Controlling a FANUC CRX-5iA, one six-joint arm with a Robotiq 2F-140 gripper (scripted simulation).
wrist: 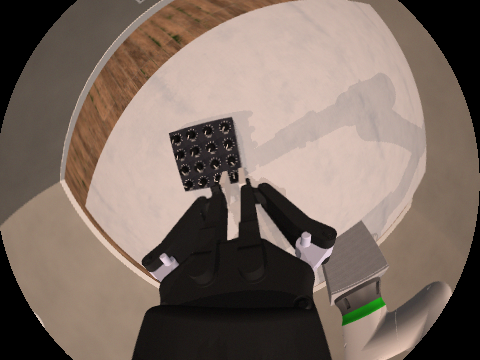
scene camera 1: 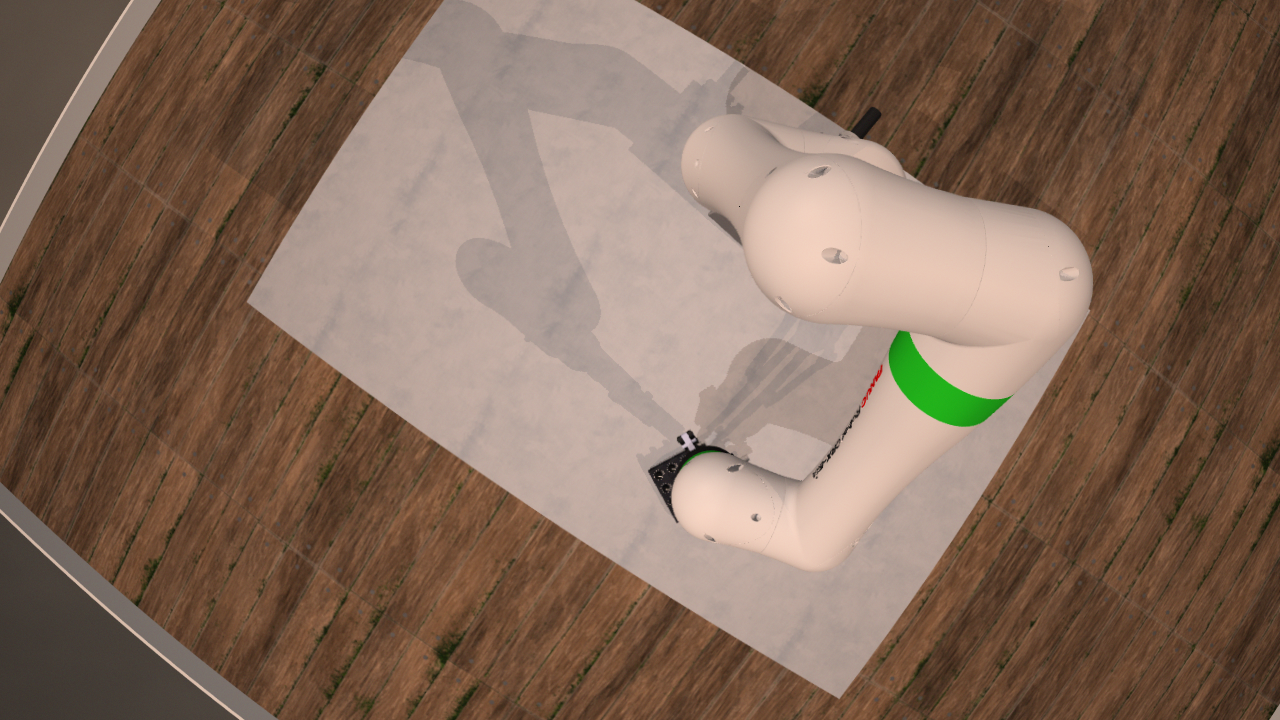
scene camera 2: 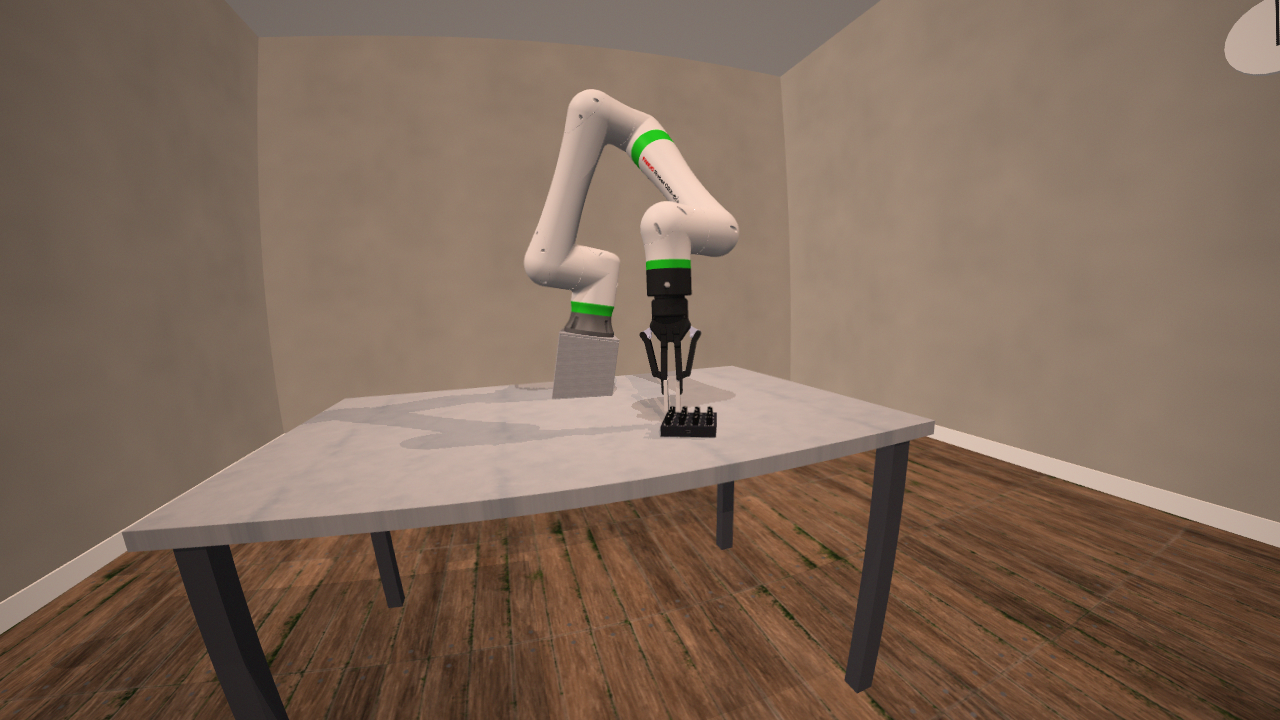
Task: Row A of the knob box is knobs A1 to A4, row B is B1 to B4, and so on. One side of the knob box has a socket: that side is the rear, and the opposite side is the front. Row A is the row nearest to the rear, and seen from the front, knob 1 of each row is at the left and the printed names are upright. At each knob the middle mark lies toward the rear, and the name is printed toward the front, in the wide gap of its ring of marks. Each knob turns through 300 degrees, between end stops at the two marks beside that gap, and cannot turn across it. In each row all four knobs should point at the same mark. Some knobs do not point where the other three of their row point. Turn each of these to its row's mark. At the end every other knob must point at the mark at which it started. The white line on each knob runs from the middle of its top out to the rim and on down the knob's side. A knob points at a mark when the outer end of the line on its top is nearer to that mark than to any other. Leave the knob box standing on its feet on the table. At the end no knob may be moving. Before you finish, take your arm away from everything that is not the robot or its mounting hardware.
Path:
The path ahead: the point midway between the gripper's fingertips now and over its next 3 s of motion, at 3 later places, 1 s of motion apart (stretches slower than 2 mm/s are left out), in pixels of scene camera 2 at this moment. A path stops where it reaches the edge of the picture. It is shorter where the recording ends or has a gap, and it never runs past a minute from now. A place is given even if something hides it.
My gripper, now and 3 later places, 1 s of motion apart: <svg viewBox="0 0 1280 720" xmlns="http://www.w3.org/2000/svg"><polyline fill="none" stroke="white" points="672,409 672,392 672,389 672,386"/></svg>

